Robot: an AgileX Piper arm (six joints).
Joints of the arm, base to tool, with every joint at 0 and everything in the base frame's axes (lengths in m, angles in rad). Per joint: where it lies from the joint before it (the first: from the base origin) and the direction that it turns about. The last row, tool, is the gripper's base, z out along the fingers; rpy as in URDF.
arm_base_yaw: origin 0.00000 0.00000 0.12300 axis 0 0 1
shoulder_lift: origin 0.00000 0.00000 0.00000 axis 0 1 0
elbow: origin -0.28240 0.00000 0.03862 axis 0 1 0
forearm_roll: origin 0.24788 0.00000 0.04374 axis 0.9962 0 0.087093
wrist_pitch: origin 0.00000 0.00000 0.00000 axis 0 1 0
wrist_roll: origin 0.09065 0.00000 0.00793 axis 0.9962 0 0.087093
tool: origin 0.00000 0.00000 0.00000 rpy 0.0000 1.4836 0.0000
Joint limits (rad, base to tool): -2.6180..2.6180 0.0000..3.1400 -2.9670..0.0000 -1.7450..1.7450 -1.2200..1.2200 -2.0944..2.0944
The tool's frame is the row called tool.
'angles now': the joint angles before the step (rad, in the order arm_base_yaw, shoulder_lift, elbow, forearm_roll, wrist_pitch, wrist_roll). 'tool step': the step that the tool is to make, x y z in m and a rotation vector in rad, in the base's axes. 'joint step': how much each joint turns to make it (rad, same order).
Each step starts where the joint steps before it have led.
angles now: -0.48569 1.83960 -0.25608 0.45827 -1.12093 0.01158
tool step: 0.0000 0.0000 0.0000 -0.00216 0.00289 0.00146
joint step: 0.00000 0.00000 0.00000 -0.00001 0.00000 -0.00389
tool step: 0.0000 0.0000 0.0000 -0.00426 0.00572 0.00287
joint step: 0.00000 0.00000 0.00000 0.00000 0.00001 -0.00769
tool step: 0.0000 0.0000 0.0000 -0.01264 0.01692 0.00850
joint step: 0.00000 0.00000 0.00000 0.00001 -0.00001 -0.02277
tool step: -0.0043 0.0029 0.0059 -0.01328 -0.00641 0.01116
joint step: -0.00004 -0.03733 0.02160 -0.00768 0.00005 -0.00967
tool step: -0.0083 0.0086 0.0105 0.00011 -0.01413 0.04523
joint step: -0.00011 -0.08567 0.04576 -0.04392 0.02980 -0.00092
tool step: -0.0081 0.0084 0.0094 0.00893 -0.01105 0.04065
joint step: -0.00009 -0.09189 0.03878 -0.03815 0.05125 -0.00014
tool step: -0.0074 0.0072 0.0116 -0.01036 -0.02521 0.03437
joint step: 0.00034 -0.10224 0.03063 -0.02889 0.04517 -0.00717
